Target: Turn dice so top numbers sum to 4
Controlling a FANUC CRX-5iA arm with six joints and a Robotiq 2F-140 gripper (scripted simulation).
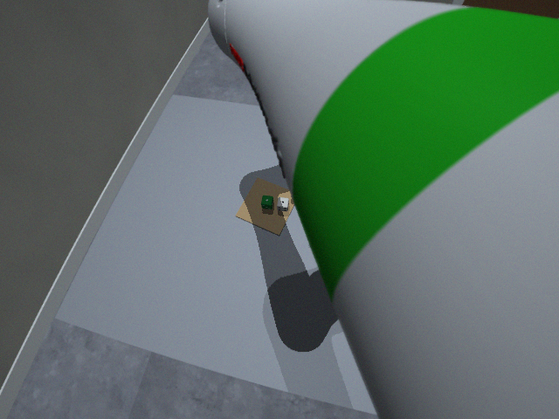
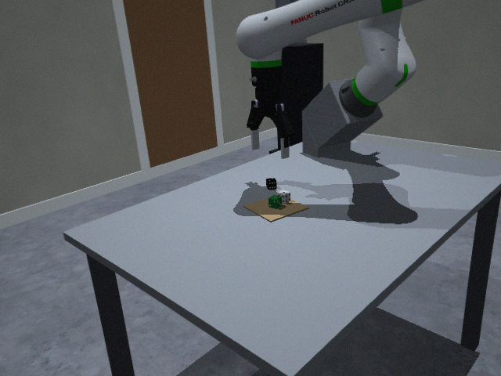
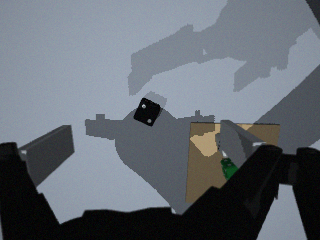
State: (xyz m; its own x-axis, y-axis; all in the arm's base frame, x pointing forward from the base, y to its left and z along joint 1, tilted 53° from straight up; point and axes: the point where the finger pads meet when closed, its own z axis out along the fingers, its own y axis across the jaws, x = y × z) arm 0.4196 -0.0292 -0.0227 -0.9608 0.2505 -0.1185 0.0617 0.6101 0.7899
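Right now my hand is 12 cm above the black die. The rest, counted from my hand: tan mat (13 cm below, 12 cm to the left, 10 cm ahead); white die (11 cm to the left, 11 cm below, 6 cm ahead); green die (12 cm to the left, 11 cm below, 10 cm ahead).
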